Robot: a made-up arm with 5 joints. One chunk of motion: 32 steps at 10 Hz.
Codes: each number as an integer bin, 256 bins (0 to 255) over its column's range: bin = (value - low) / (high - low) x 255, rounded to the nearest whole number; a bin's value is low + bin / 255 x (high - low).
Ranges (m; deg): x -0.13..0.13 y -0.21..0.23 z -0.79..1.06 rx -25..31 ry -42..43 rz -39..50
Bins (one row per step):
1: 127 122 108 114 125 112
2: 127 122 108 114 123 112
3: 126 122 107 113 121 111
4: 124 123 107 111 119 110
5: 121 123 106 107 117 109
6: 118 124 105 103 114 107
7: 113 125 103 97 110 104
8: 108 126 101 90 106 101
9: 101 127 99 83 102 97
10: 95 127 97 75 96 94
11: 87 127 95 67 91 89
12: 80 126 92 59 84 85
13: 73 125 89 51 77 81
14: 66 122 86 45 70 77
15: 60 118 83 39 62 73
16: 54 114 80 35 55 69
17: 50 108 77 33 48 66
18: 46 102 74 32 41 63
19: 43 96 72 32 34 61
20: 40 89 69 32 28 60
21: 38 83 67 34 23 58
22: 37 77 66 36 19 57
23: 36 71 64 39 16 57
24: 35 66 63 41 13 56
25: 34 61 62 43 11 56
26: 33 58 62 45 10 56
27: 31 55 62 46 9 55
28: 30 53 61 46 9 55
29: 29 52 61 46 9 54
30: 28 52 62 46 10 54
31: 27 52 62 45 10 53
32: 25 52 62 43 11 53
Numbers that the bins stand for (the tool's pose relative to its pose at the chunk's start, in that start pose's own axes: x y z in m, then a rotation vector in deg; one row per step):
1: -0.0005 0.0005 -0.0065 0.04 -0.33 0.09
2: -0.0005 0.0005 -0.0065 0.04 -1.00 0.09
3: -0.0015 0.0005 -0.0137 -0.18 -1.67 -0.26
4: -0.0036 0.0022 -0.0137 -0.62 -2.33 -0.61
5: -0.0066 0.0022 -0.0210 -1.50 -3.00 -0.96
6: -0.0097 0.0040 -0.0282 -2.38 -4.00 -1.65
7: -0.0148 0.0057 -0.0427 -3.70 -5.33 -2.70
8: -0.0199 0.0074 -0.0573 -5.24 -6.67 -3.75
9: -0.0270 0.0091 -0.0718 -6.77 -8.00 -5.15
10: -0.0331 0.0091 -0.0863 -8.53 -10.00 -6.19
11: -0.0413 0.0091 -0.1008 -10.29 -11.67 -7.94
12: -0.0484 0.0074 -0.1225 -12.04 -14.00 -9.33
13: -0.0556 0.0057 -0.1443 -13.80 -16.33 -10.73
14: -0.0627 0.0005 -0.1661 -15.12 -18.67 -12.13
15: -0.0688 -0.0064 -0.1878 -16.44 -21.33 -13.52
16: -0.0749 -0.0133 -0.2096 -17.31 -23.67 -14.92
17: -0.0790 -0.0236 -0.2314 -17.75 -26.00 -15.96
18: -0.0831 -0.0340 -0.2531 -17.97 -28.33 -17.01
19: -0.0862 -0.0444 -0.2676 -17.97 -30.67 -17.71
20: -0.0892 -0.0564 -0.2894 -17.97 -32.67 -18.06
21: -0.0913 -0.0668 -0.3039 -17.53 -34.33 -18.76
22: -0.0923 -0.0771 -0.3112 -17.09 -35.67 -19.11
23: -0.0933 -0.0875 -0.3257 -16.44 -36.67 -19.11
24: -0.0943 -0.0961 -0.3329 -16.00 -37.67 -19.45
25: -0.0953 -0.1047 -0.3402 -15.56 -38.33 -19.45
26: -0.0964 -0.1099 -0.3402 -15.12 -38.67 -19.45
27: -0.0984 -0.1151 -0.3402 -14.90 -39.00 -19.80
28: -0.0994 -0.1185 -0.3475 -14.90 -39.00 -19.80
29: -0.1004 -0.1203 -0.3475 -14.90 -39.00 -20.15
30: -0.1015 -0.1203 -0.3402 -14.90 -38.67 -20.15
31: -0.1025 -0.1203 -0.3402 -15.12 -38.67 -20.50
32: -0.1045 -0.1203 -0.3402 -15.56 -38.33 -20.50

